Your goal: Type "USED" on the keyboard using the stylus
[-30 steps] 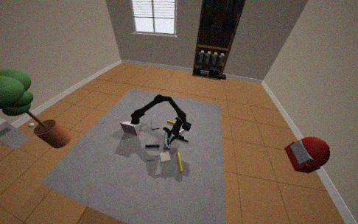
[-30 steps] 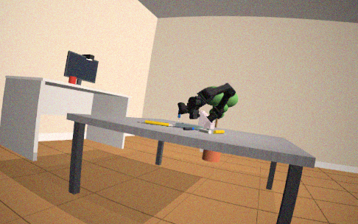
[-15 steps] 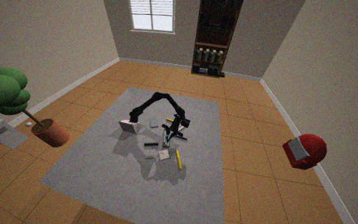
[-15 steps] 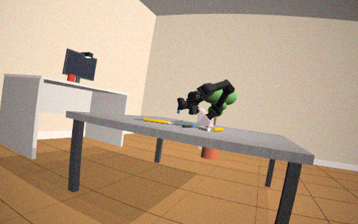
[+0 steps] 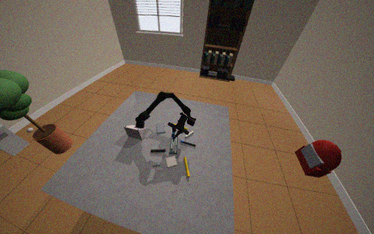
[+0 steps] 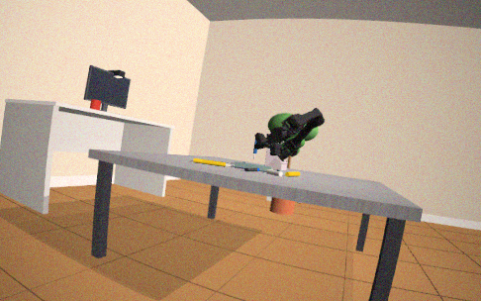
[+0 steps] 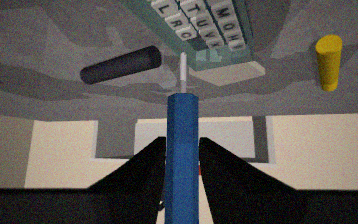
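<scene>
My gripper tip is 10 cm above the dark pen, 9 cm short of it and 4 cm to the right of it. Also, from my gripper tip: blue stylus 1 cm below; then white pad 16 cm to the right, 10 cm below, 2 cm ahead; then black bar 11 cm behind, 10 cm below, 9 cm to the right.
</scene>
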